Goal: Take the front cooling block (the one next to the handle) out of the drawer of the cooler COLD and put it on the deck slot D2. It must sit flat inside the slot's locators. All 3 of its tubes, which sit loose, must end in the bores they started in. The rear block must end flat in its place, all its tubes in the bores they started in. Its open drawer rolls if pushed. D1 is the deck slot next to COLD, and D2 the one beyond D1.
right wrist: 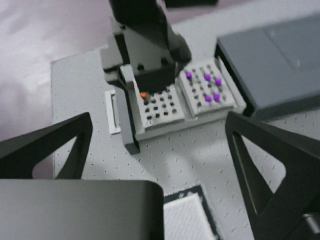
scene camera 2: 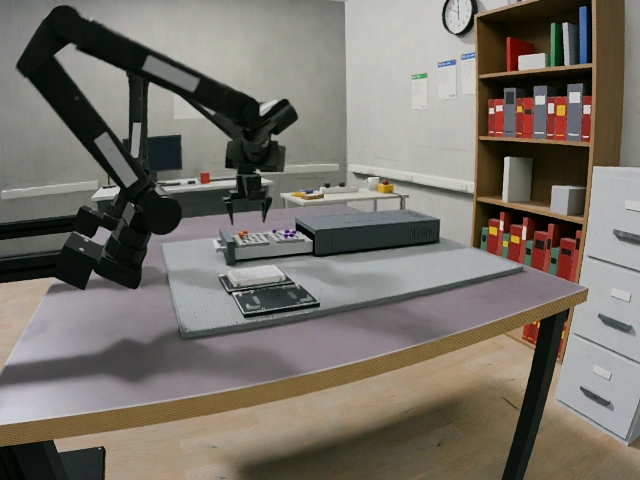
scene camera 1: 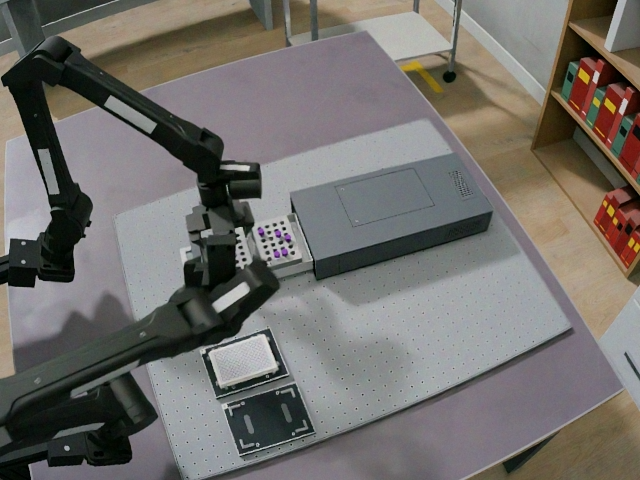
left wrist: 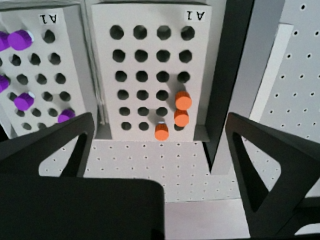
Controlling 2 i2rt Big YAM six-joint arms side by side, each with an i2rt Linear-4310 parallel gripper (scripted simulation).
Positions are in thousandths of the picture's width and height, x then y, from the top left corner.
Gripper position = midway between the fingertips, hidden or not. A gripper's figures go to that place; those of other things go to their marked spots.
Scene:
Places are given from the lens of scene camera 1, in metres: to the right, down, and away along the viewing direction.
my left gripper (scene camera 1: 351,503): -0.21, 0.00, 1.30
cooler COLD (scene camera 1: 549,466): 0.07, -0.04, 1.34
cooling block (scene camera 1: 441,468): -0.09, -0.04, 1.40

